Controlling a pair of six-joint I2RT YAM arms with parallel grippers.
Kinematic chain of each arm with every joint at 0, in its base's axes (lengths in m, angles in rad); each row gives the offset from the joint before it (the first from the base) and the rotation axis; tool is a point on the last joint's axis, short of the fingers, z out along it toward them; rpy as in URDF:
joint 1: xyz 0 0 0.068 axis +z
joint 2: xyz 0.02 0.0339 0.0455 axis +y
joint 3: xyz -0.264 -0.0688 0 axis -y
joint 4: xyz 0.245 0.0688 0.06 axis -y
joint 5: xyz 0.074 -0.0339 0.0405 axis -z
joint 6: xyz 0.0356 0 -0.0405 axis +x
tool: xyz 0 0 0 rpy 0 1.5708 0
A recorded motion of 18 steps. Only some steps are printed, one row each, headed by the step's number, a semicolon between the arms.
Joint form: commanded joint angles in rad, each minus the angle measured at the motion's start. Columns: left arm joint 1, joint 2, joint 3, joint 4, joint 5, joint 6; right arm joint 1, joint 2, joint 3, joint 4, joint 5, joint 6.
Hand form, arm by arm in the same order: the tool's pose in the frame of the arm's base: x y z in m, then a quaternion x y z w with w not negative. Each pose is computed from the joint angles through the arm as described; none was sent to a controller.
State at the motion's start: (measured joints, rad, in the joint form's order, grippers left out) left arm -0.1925 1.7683 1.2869 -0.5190 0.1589 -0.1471; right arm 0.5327 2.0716 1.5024 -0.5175 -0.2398 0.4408
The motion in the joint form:
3: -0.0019 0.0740 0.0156 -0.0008 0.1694 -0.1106; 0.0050 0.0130 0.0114 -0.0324 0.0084 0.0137
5: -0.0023 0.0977 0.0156 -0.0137 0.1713 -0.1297; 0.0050 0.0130 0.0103 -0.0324 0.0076 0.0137
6: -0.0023 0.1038 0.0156 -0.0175 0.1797 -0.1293; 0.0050 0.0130 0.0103 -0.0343 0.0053 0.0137
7: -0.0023 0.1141 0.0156 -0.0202 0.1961 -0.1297; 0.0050 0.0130 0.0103 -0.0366 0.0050 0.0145
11: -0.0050 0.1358 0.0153 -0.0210 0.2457 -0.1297; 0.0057 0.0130 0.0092 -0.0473 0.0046 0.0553
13: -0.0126 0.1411 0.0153 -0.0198 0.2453 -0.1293; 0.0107 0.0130 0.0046 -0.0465 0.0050 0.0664
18: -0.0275 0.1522 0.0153 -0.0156 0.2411 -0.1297; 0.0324 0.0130 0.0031 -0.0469 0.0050 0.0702
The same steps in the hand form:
3: 0.3750 -0.0855 0.1994 0.01109 0.95534 -0.20999 0.20764; 0.3700 0.2301 0.1637 -0.06601 0.96636 0.20448 0.14137
5: 0.3757 -0.0859 0.1902 -0.00070 0.95954 -0.20950 0.18814; 0.3698 0.2300 0.1634 -0.06604 0.96643 0.20457 0.14070
6: 0.3757 -0.0862 0.1878 -0.00036 0.96000 -0.21242 0.18243; 0.3696 0.2300 0.1633 -0.06619 0.96651 0.20512 0.13933
7: 0.3759 -0.0868 0.1841 0.00019 0.96011 -0.21882 0.17411; 0.3694 0.2299 0.1632 -0.06571 0.96677 0.20480 0.13818
11: 0.3764 -0.0896 0.1766 0.00478 0.95811 -0.23980 0.15651; 0.3681 0.2295 0.1624 -0.04571 0.96916 0.20509 0.12875
13: 0.3762 -0.0926 0.1747 0.00816 0.95853 -0.23980 0.15377; 0.3663 0.2310 0.1611 -0.04250 0.96973 0.20507 0.12558
18: 0.3758 -0.0982 0.1708 0.01397 0.95953 -0.23836 0.14927; 0.3610 0.2387 0.1607 -0.05108 0.96951 0.20620 0.12215

